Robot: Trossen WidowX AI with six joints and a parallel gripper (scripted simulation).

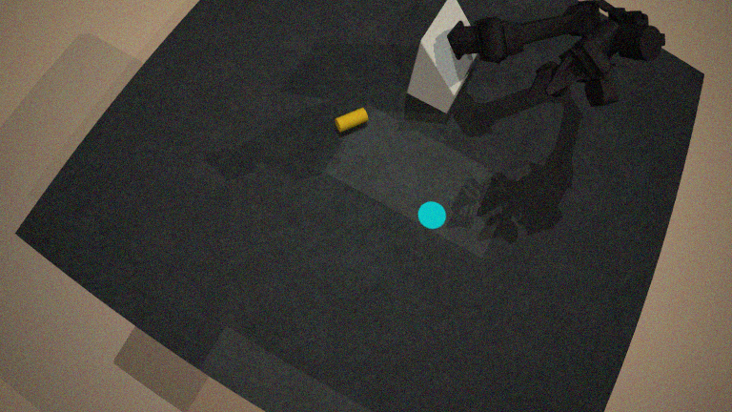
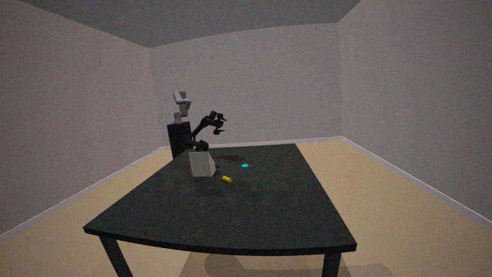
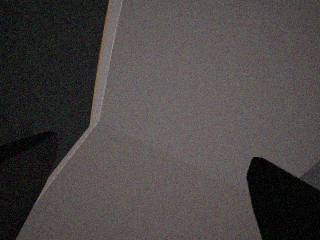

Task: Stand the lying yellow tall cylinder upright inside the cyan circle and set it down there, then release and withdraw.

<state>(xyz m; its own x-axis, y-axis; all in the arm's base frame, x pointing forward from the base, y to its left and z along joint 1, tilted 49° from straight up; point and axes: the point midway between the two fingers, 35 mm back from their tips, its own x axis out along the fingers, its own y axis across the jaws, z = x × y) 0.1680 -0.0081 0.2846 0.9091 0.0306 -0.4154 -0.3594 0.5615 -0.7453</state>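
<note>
Right now my gripper tip is 7 cm short of the yellow tall cylinder, 30 cm to the left of it and 32 cm above it. The rest, counted from my gripper tip: cyan circle: 14 cm ahead, 4 cm to the right, 34 cm below.
</note>
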